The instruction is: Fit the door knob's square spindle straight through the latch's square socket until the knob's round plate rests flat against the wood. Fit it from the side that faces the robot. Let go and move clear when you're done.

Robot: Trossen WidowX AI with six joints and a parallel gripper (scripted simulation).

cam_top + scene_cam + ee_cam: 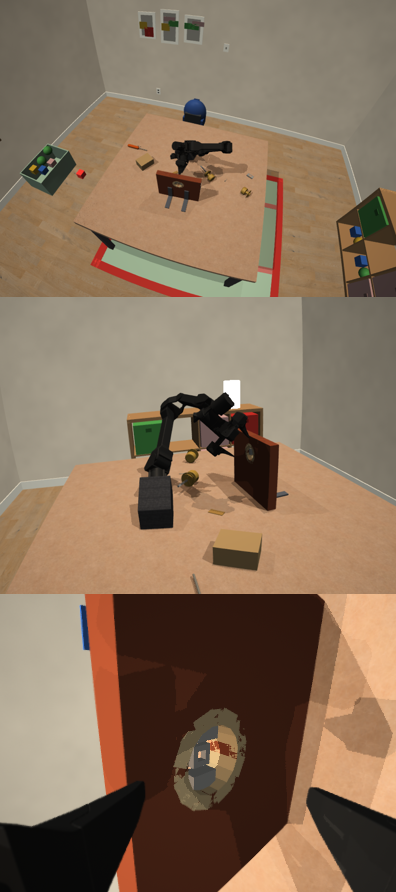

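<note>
Right now the dark red wooden door panel is 8 cm below my hand, 7 cm ahead of it and 2 cm to the left of it. Also, from my hand: screwdriver (52 cm to the right, 22 cm below, 20 cm behind); tan box (37 cm to the right, 20 cm below, 8 cm behind); flat plate (23 cm below, 10 cm to the right, 10 cm behind).
</note>
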